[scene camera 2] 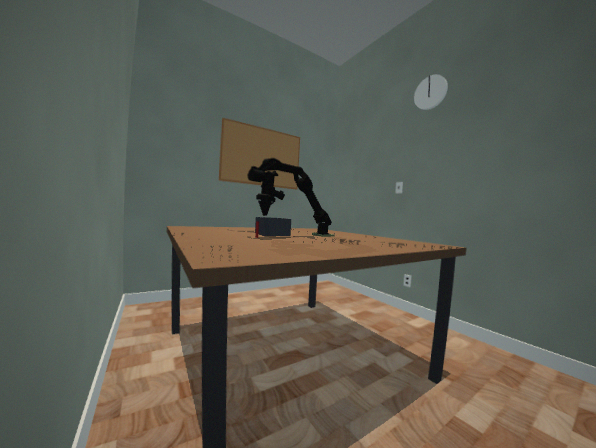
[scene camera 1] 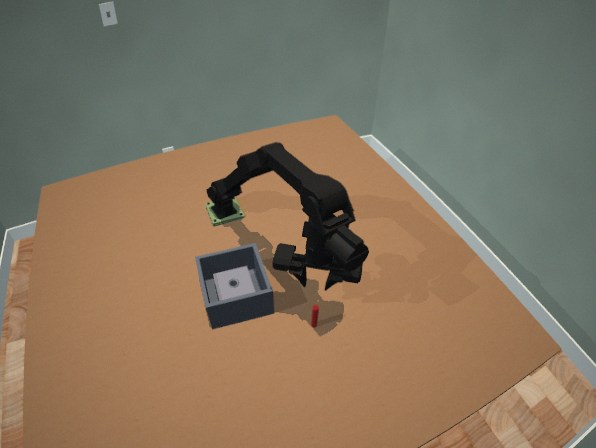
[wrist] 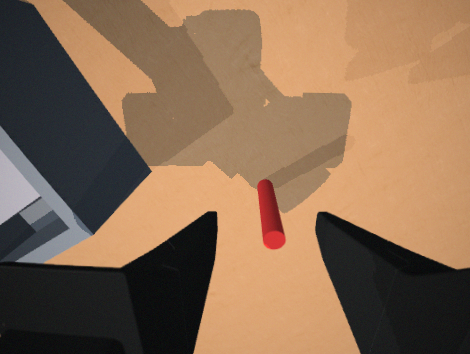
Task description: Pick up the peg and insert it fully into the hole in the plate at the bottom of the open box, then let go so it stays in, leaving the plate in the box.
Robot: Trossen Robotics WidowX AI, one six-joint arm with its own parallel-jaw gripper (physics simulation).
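Observation:
A red peg stands upright on the table, to the right of the box in the first scene view. My gripper is open and empty, pointing down, and hangs above the table near the peg. In the wrist view the peg shows between the two fingertips, which are higher than it. The open dark blue-grey box holds a pale plate at its bottom. The plate's round hole is empty in the first scene view; the wrist view does not show it.
The brown table carries the box, the peg and the arm's green base plate. The box's near side wall stands close to the left finger's side in the wrist view. The arm's shadow falls around the foot of the peg.

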